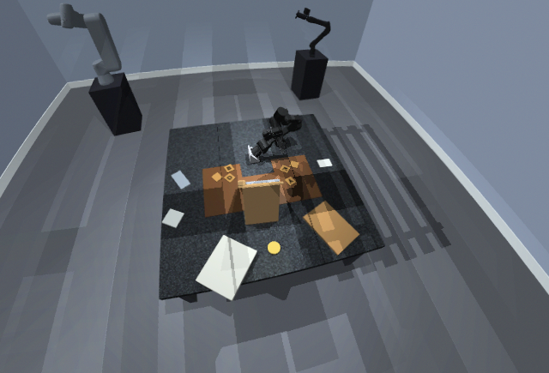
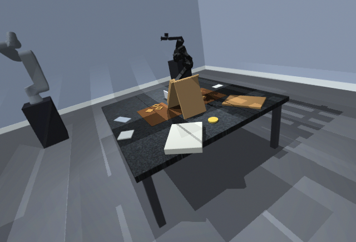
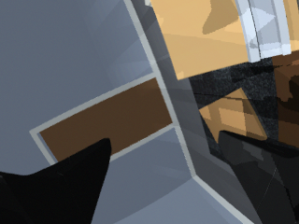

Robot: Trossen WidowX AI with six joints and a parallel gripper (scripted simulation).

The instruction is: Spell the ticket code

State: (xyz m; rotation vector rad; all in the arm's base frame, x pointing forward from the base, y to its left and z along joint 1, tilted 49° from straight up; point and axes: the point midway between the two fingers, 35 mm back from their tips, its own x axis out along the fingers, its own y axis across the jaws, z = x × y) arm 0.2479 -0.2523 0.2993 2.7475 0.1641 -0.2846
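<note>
Right now my gripper tip is 40 mm past the white ticket, 50 mm to the left of it and 310 mm above it. The rest, counted from my gripper tip: white box: 380 mm ahead, 420 mm to the right, 360 mm below; brown mat: 130 mm behind, 80 mm to the right, 380 mm below; flat tan slab: 350 mm ahead, 230 mm to the left, 380 mm below.
</note>
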